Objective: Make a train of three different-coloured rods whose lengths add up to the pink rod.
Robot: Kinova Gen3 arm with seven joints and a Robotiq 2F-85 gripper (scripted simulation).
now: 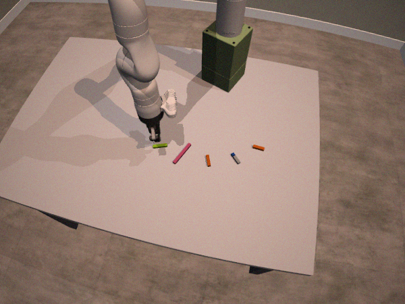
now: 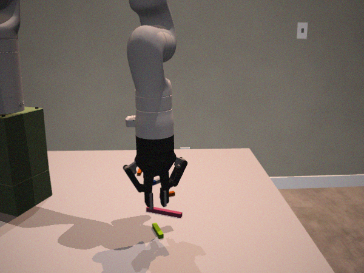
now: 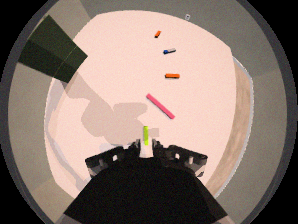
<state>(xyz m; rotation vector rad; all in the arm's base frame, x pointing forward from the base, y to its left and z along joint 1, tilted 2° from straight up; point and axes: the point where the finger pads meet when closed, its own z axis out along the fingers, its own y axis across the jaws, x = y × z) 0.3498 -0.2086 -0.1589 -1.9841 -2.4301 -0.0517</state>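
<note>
Right now the lime rod is 80 mm below my hand. From my hand the other things lie so: grey rod (30 mm ahead, 270 mm to the left, 80 mm below); pink rod (20 mm ahead, 80 mm to the left, 80 mm below); blue rod (20 mm ahead, 250 mm to the left, 80 mm below).
</note>
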